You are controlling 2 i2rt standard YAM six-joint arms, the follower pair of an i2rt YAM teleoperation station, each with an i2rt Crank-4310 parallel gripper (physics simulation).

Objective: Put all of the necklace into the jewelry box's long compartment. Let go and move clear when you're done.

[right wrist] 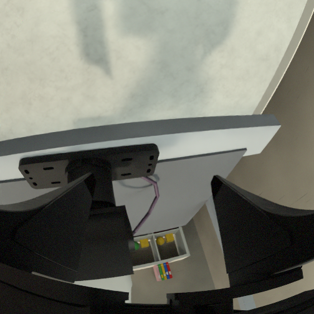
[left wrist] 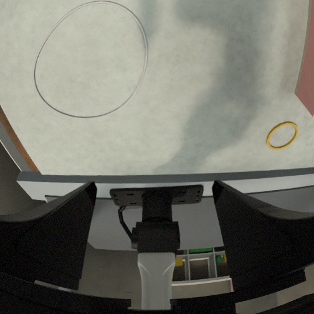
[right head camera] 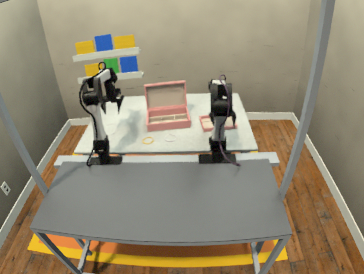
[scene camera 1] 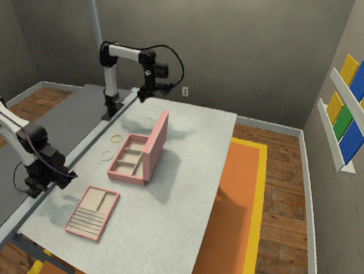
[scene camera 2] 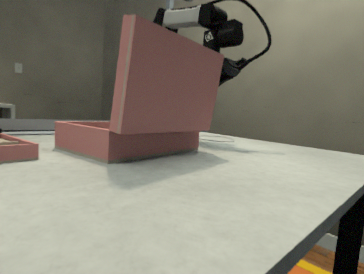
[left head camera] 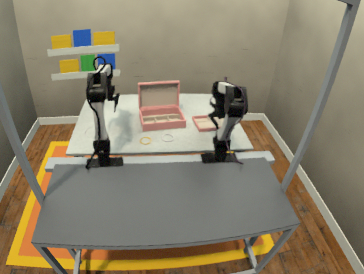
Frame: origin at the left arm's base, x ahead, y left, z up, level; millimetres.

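Seen in the pictures: left gripper, fingertip midpoint: [right head camera: 112, 114] [scene camera 1: 145, 99] [left head camera: 107, 112]; right gripper, fingertip midpoint: [right head camera: 226, 130]; left arm's base at its link origin: [right head camera: 105, 161] [scene camera 1: 112, 112] [left head camera: 104, 163]; right arm's base at its link origin: [right head camera: 217, 159] [left head camera: 219, 158].
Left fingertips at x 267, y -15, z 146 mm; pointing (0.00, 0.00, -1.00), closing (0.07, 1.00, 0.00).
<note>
Offsets run from my left fingertips to a thing's top centre. "pt": to the spot under its first point.
The necklace [left wrist: 147, 55] [scene camera 2: 233, 140] is a thin, pale, wide loop lying flat on the table, at the upper left in the left wrist view. The pink jewelry box [left head camera: 162, 125] [right head camera: 169, 125] [scene camera 1: 127, 180] [scene camera 2: 82, 142] stands open at mid-table. A lengthwise divider sets off its long compartment on the lid side; the lid partly hides this in scene camera 1. My left gripper [left wrist: 154, 184] [right head camera: 112, 108] is open and empty, above the table left of the box. My right gripper [right wrist: 153, 177] is open and empty, raised near the tray.
A gold ring-shaped band @(pt dy -203, dx -125, dz -139 mm) [left head camera: 145, 144] [left wrist: 268, 140] and a silver one @(dy -348, dx -84, dz -138 mm) [left head camera: 173, 138] [scene camera 1: 101, 156] lie before the box. The raised lid @(pt dy -360, dx +218, dz +4 mm) [scene camera 2: 170, 80] stands along the box's back. A pink divided tray @(dy -648, dx +39, dz -117 mm) [left head camera: 196, 125] [right head camera: 201, 123] lies right of the box in the head views.
</note>
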